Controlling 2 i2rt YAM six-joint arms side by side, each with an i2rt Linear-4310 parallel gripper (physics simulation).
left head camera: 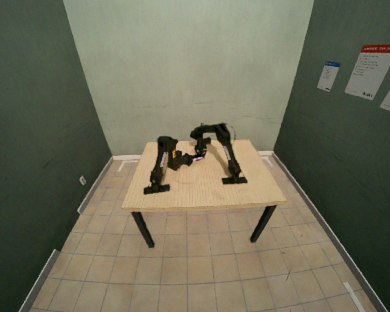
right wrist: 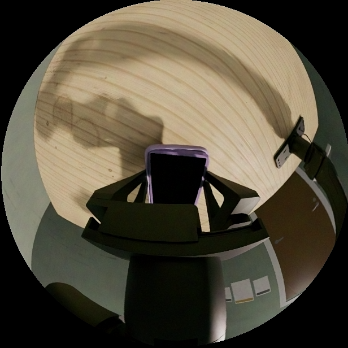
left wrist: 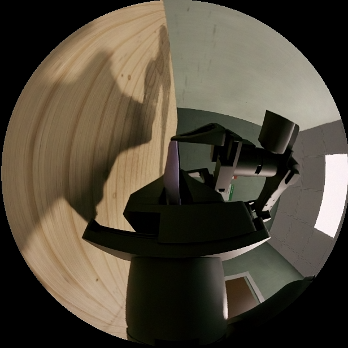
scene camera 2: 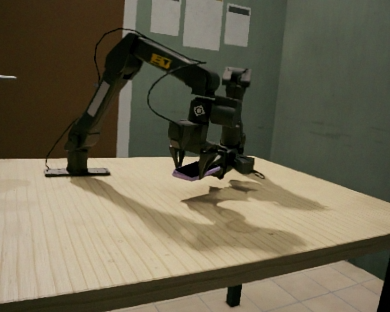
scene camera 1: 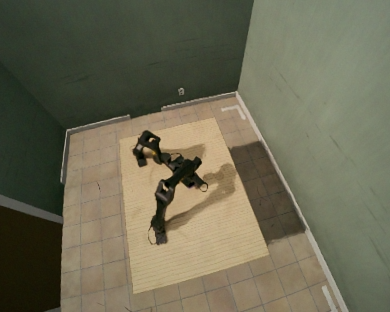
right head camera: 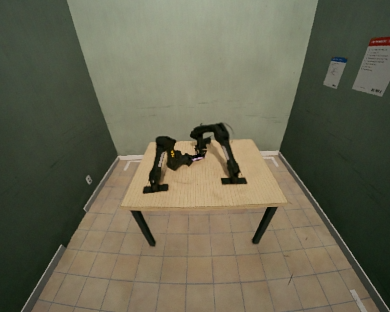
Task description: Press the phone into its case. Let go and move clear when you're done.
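The phone (right wrist: 176, 187) has a dark screen and lies face up in its purple case (right wrist: 177, 147) (scene camera 2: 191, 178) (left wrist: 172, 165) (left head camera: 198, 158) (right head camera: 198, 158), whose rim frames it. How deep it sits, I cannot tell. My right gripper (right wrist: 175, 172) (scene camera 2: 189, 171) is shut on the case's two long sides and holds it level above the table. My left gripper (left wrist: 175, 172) reaches in from the side and is shut on the phone and case, with one finger on the screen side and one under the case's back. Its fingertips are partly hidden by the purple edge.
The wooden table (scene camera 2: 125, 250) (scene camera 1: 215, 245) lies below, with the arms' shadows on it. The two forearms meet closely above its middle. The right arm's base (scene camera 2: 77, 172) stands at the left in scene camera 2. Walls surround the table.
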